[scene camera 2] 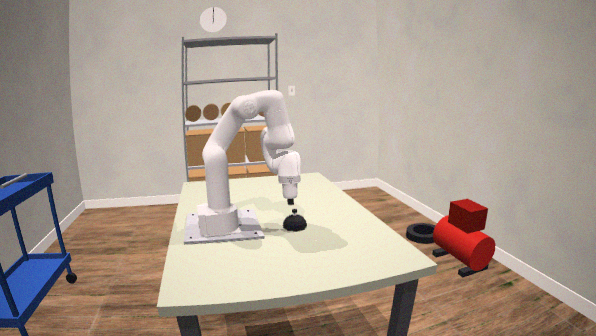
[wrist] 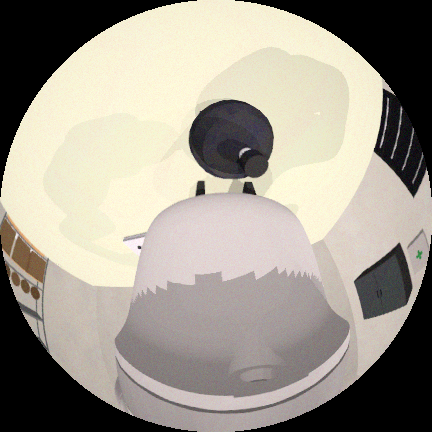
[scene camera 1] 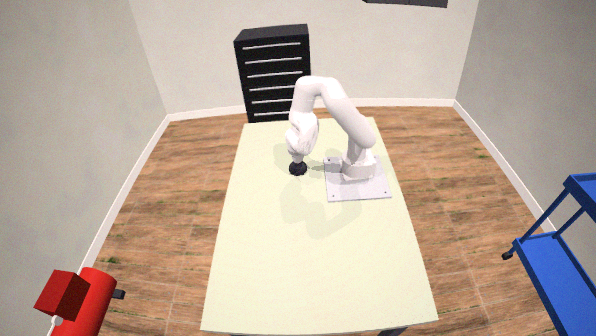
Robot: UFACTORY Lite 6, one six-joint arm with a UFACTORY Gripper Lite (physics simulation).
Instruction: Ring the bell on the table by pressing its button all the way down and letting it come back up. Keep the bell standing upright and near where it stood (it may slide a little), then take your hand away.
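Places are measured from the arm's base along level axes (x ahead, y left, z up), in centimetres.
Where they show: hand at its tool point: (scene camera 2: 290, 201) (wrist: 224, 204) (scene camera 1: 298, 159); arm's base at its link origin: (scene camera 2: 221, 227) (scene camera 1: 355, 169).
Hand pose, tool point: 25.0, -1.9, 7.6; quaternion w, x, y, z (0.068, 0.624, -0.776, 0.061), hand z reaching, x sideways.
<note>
Each offset is from my tool point to the centre of the thing, as dx, dy, dz. Level surfaces: height alone.
The black bell @[+0.5, -2.8, -5.4] (scene camera 1: 298, 169) (scene camera 2: 295, 223) (wrist: 220, 120) stands upright on the pale table @[dz -8.7] (scene camera 1: 320, 280) (scene camera 2: 240, 280) (wrist: 100, 65), in front of the arm's base. Its small black button @[+0.5, -2.8, -2.6] (scene camera 2: 294, 211) (wrist: 256, 166) is up on a short light stem above the dome. My gripper (scene camera 2: 290, 202) (wrist: 225, 188) is open and empty, with its two dark fingertips apart. In scene camera 2 it hangs a small gap above the button, slightly to the left. In the wrist view the button lies beyond the fingertips, toward the right finger. In scene camera 1 the fingertips are hard to make out.
The arm's base plate (scene camera 1: 350, 192) (scene camera 2: 250, 238) is bolted to the table beside the bell. A black drawer cabinet (scene camera 1: 272, 34), a blue cart (scene camera 1: 555, 272) (scene camera 2: 37, 267) and a red machine (scene camera 1: 90, 305) (scene camera 2: 465, 242) stand around the table.
</note>
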